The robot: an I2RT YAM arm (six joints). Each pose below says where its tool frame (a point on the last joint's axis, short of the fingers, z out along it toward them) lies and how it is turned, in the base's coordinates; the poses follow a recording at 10 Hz.
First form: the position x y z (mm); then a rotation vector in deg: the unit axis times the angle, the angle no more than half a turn.
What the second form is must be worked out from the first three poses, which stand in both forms.
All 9 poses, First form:
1: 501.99, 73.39, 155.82, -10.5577, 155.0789, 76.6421
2: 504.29, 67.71, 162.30, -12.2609, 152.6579, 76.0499
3: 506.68, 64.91, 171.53, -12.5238, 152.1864, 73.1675
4: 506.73, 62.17, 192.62, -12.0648, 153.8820, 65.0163
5: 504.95, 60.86, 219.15, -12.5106, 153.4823, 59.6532
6: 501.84, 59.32, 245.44, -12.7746, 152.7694, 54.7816
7: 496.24, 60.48, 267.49, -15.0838, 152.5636, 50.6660
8: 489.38, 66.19, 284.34, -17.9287, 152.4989, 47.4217
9: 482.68, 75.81, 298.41, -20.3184, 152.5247, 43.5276
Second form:
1: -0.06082, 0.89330, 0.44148, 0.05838, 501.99, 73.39, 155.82
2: -0.07148, 0.89002, 0.44338, 0.07853, 504.29, 67.71, 162.30
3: -0.07364, 0.89488, 0.43024, 0.09302, 506.68, 64.91, 171.53
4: -0.07160, 0.91329, 0.38587, 0.10897, 506.73, 62.17, 192.62
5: -0.07512, 0.92160, 0.35819, 0.12930, 504.95, 60.86, 219.15
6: -0.07759, 0.92785, 0.33272, 0.14957, 501.84, 59.32, 245.44
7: -0.09220, 0.93255, 0.30970, 0.16106, 496.24, 60.48, 267.49
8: -0.10998, 0.93552, 0.29091, 0.16758, 489.38, 66.19, 284.34
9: -0.12511, 0.93919, 0.26803, 0.17442, 482.68, 75.81, 298.41
